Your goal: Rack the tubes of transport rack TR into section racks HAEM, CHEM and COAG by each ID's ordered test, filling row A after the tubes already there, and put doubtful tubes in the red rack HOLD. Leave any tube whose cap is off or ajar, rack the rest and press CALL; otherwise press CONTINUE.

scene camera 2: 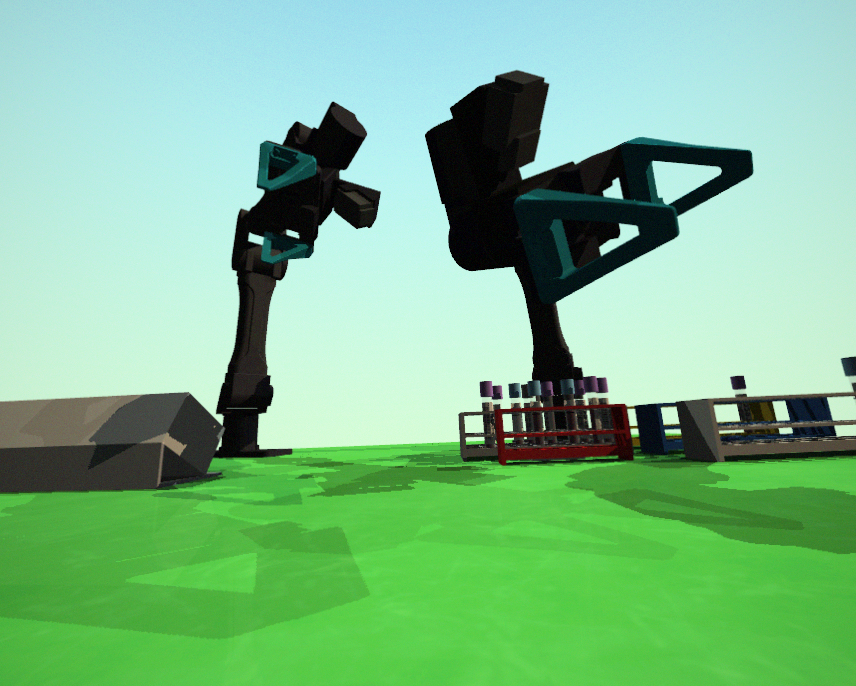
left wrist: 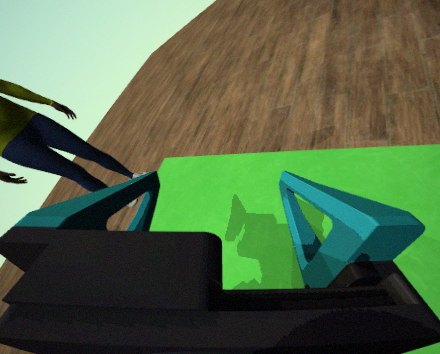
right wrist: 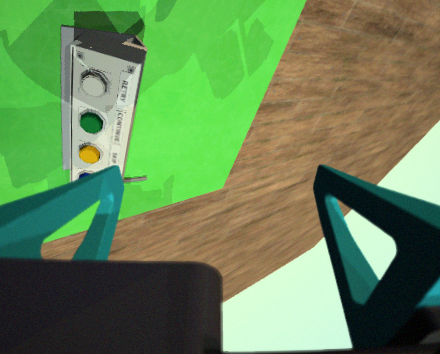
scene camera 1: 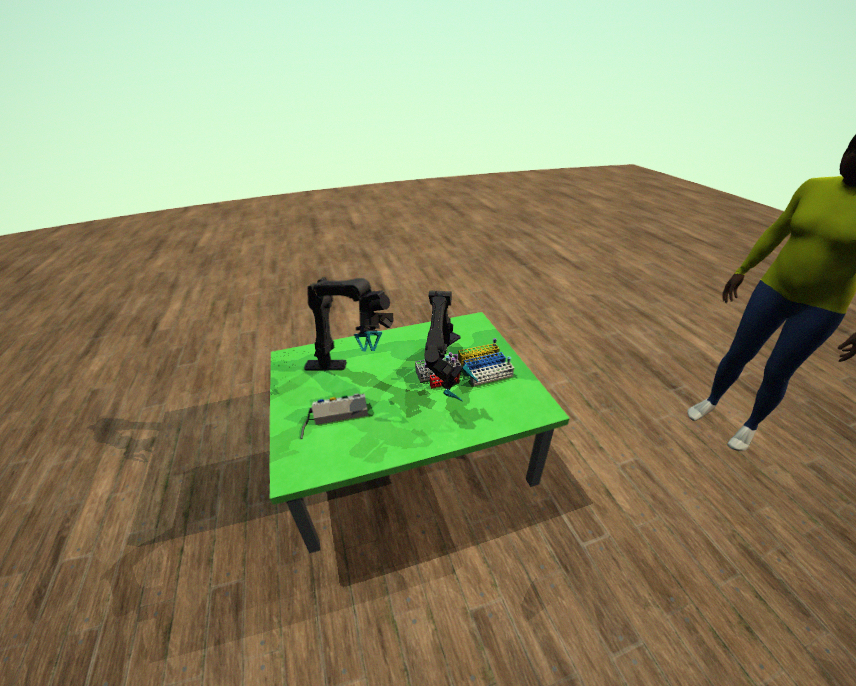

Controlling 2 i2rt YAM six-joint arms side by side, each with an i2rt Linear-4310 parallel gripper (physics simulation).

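Frame: origin at the left arm's base, x ahead, y left, z up, level; millimetres.
Where they show: left gripper, fingertip midpoint: [scene camera 2: 718, 189] [left wrist: 219, 177] [scene camera 1: 470, 391]; right gripper, fingertip midpoint: [scene camera 2: 264, 228] [right wrist: 218, 176] [scene camera 1: 368, 351]; right arm's base, origin of the base link: [scene camera 2: 238, 455] [scene camera 1: 325, 365].
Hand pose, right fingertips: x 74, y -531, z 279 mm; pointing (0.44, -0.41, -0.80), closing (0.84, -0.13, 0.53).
After its pixels a point has its place.
A pale rack [scene camera 1: 421, 370] {x 82, y -252, z 14 mm} [scene camera 2: 462, 437] {x 128, y -306, z 27 mm} holds several upright tubes with purple and blue-grey caps, partly behind the red rack [scene camera 2: 564, 453] {x 227, y -247, z 9 mm}. White [scene camera 1: 493, 375] {x 353, y -48, z 11 mm} [scene camera 2: 701, 428] {x 313, y -152, z 29 mm}, blue [scene camera 1: 485, 362] {x 298, y -42, z 55 mm} [scene camera 2: 650, 428] {x 239, y -113, z 29 mm} and yellow [scene camera 1: 478, 352] {x 228, y -5, z 57 mm} racks stand beside them; a purple-capped tube [scene camera 2: 738, 383] {x 252, y 89, z 83 mm} shows there. Rack names, tube IDs and cap seating are unreadable. The button box [scene camera 1: 339, 408] {x 43, y -692, z 58 mm} [right wrist: 107, 106] {x 37, y -627, z 70 mm} shows a green CONTINUE button [right wrist: 92, 123] {x 12, y -637, z 71 mm}; its blue button is mostly hidden by a finger. My left gripper [scene camera 1: 459, 383] {x 435, y -334, z 158 mm} [scene camera 2: 712, 191] {x 435, y -334, z 158 mm} [left wrist: 219, 177] {x 435, y -334, z 158 mm} is open above the table near the racks. My right gripper [scene camera 1: 367, 342] {x 74, y -531, z 279 mm} [right wrist: 218, 176] {x 74, y -531, z 279 mm} is open, high above the table.
The green table [scene camera 1: 414, 450] {x 386, y -601, z 0 mm} carries both arms. In the right wrist view, a white RETRY button [right wrist: 94, 84] {x 39, y -594, z 70 mm} and a yellow SKIP button [right wrist: 90, 154] {x -15, y -678, z 70 mm} flank the green one. A person [scene camera 1: 793, 264] stands on the floor beyond the table's right side.
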